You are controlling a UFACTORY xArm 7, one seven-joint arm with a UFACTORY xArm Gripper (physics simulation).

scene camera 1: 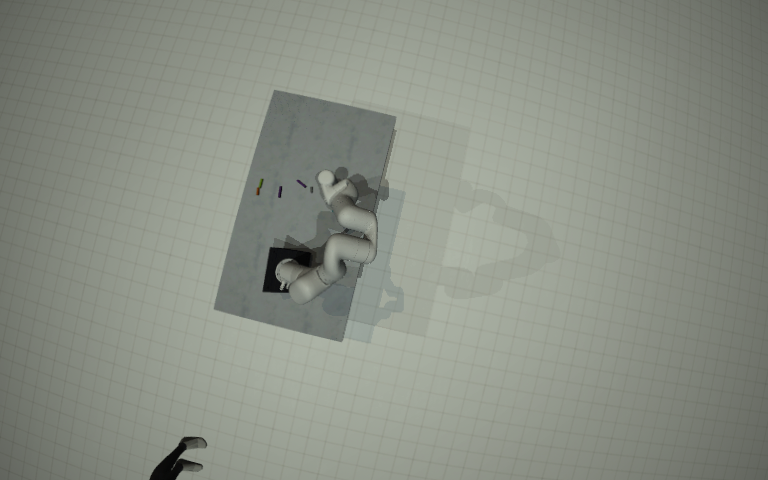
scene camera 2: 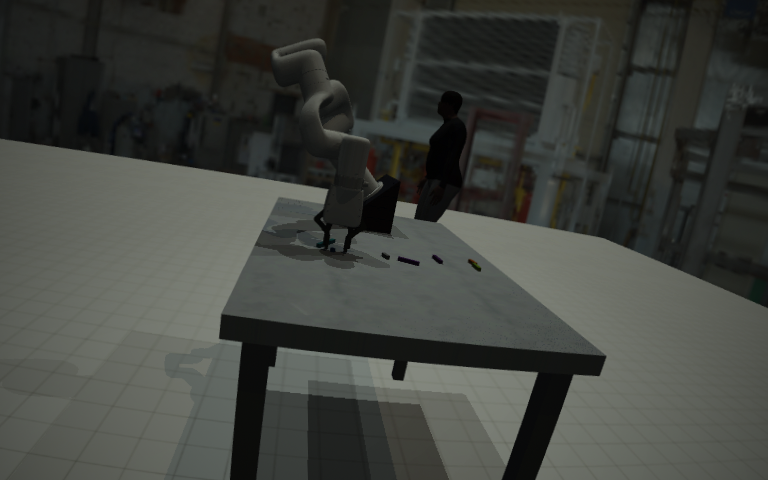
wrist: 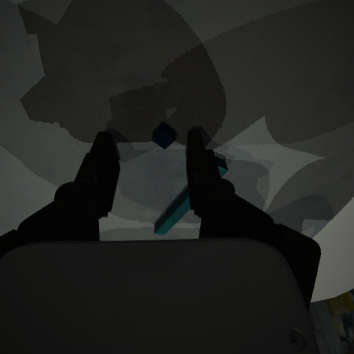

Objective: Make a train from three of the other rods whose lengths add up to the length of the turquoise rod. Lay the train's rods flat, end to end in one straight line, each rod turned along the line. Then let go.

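Frame: origin at the arm's base, x ahead, y down, z left, level; metres.
Seen in the pictures: gripper, between the fingertips: [scene camera 2: 335,249] [wrist: 151,148]; arm's base, origin of its link: [scene camera 1: 287,271] [scene camera 2: 368,193].
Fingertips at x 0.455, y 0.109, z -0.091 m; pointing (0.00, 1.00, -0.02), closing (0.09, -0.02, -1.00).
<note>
Offsets run from my fingertips to a thing's middle. Level surfaces: height alone.
My gripper [scene camera 2: 336,249] [wrist: 151,148] is partly open and empty, low over the table. The small blue rod @(dz -0.007, dx +0.011, dy -0.001 m) [scene camera 2: 332,249] [wrist: 164,135] lies between and slightly beyond the fingertips in the wrist view. The turquoise rod @(dz -0.028, dx -0.055, dy -0.001 m) [scene camera 2: 320,243] [wrist: 172,217] lies slanted, partly hidden by a finger. A short grey rod @(dz +0.139, dx -0.021, dy -0.001 m) [scene camera 1: 311,189] [scene camera 2: 385,255] lies near a long purple rod @(dz +0.203, dx -0.005, dy -0.001 m) [scene camera 1: 301,183] [scene camera 2: 408,260]. Another dark purple rod @(dz +0.300, dx -0.082, dy -0.001 m) [scene camera 1: 279,191] [scene camera 2: 437,259] lies apart. An orange rod @(dz +0.418, dx -0.115, dy -0.001 m) [scene camera 1: 258,191] [scene camera 2: 471,261] and a green rod @(dz +0.417, dx -0.068, dy -0.001 m) [scene camera 1: 261,183] [scene camera 2: 476,266] lie nearly end to end.
The grey table @(dy +0.004 m) [scene camera 1: 305,124] [scene camera 2: 396,316] bears the rods. The arm's black mounting block [scene camera 1: 272,260] [scene camera 2: 386,206] stands on it. The arm hides the turquoise and blue rods in scene camera 1. A person [scene camera 2: 447,147] stands beyond the table.
</note>
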